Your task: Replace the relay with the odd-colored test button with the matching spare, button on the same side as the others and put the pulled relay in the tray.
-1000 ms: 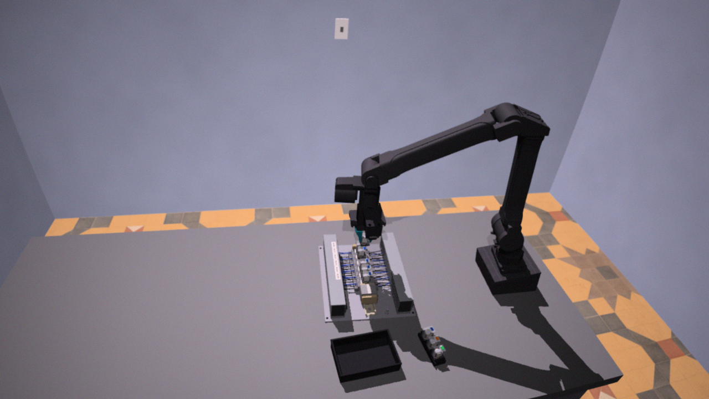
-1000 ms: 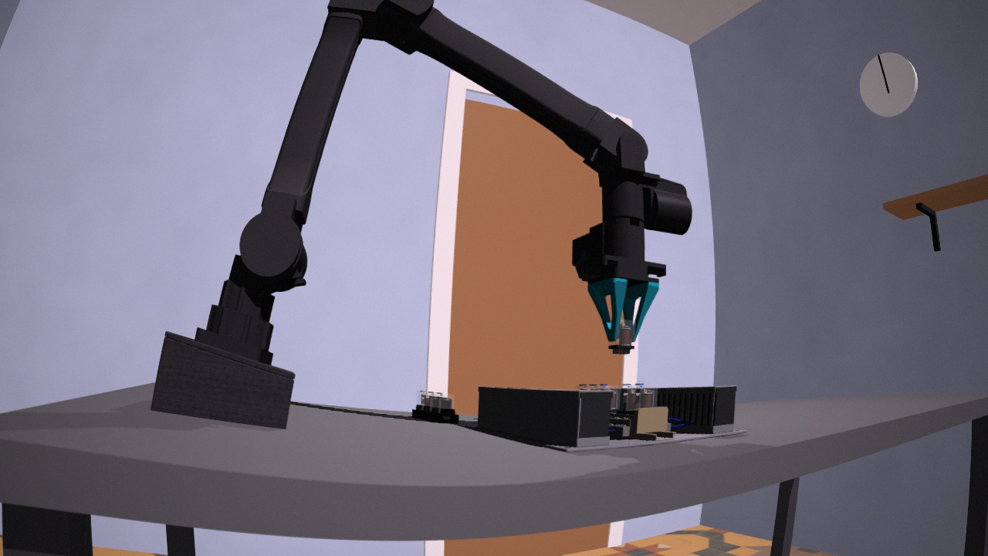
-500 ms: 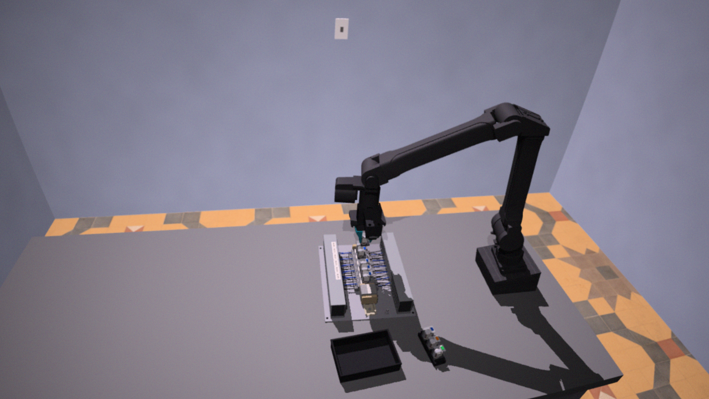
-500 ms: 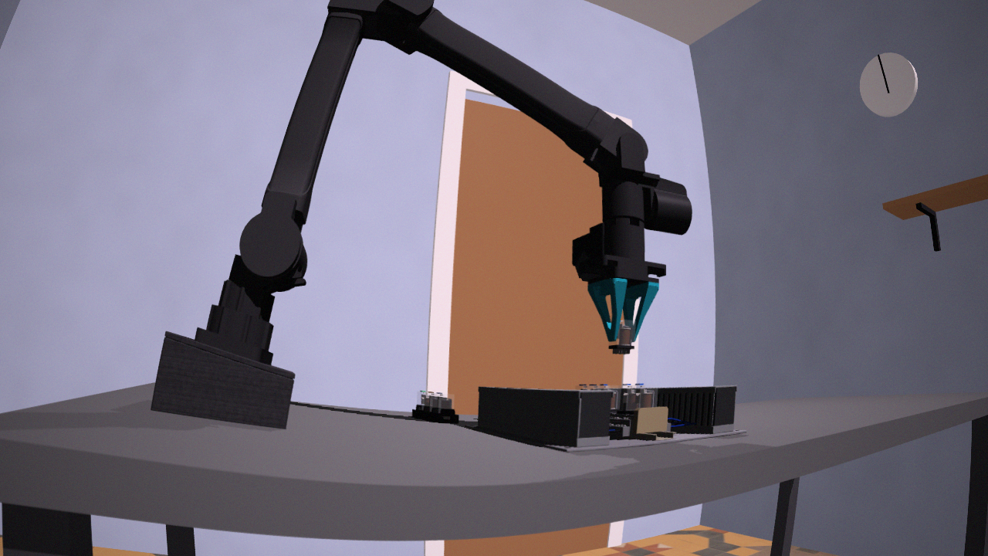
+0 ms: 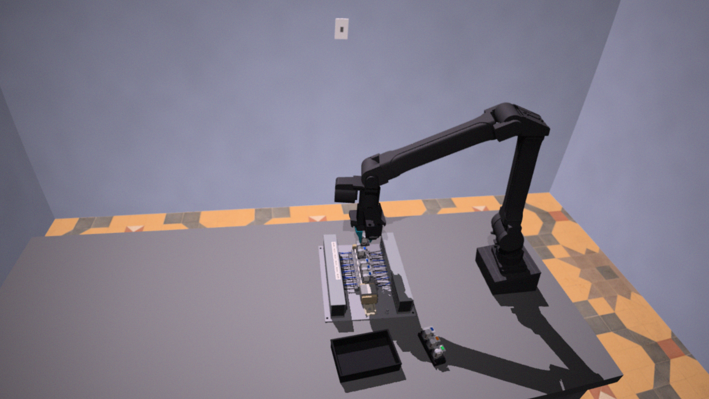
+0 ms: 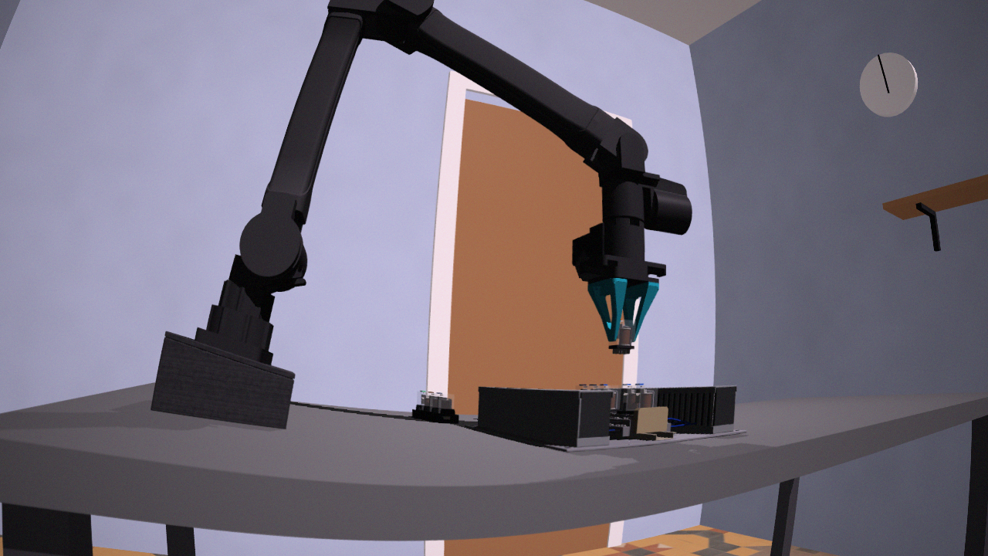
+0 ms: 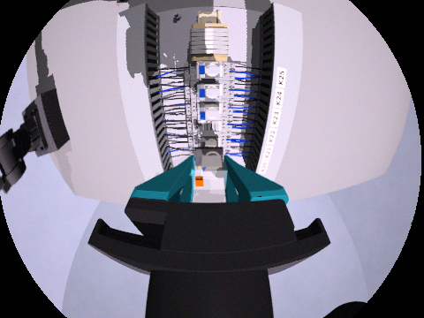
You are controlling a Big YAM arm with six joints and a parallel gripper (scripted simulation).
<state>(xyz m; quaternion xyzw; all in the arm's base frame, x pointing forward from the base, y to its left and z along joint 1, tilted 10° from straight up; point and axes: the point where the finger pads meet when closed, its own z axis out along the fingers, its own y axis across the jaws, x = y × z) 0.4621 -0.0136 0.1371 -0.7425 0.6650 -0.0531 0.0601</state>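
Right now the black tray is 33 cm to the left of my hand and 11 cm below it.
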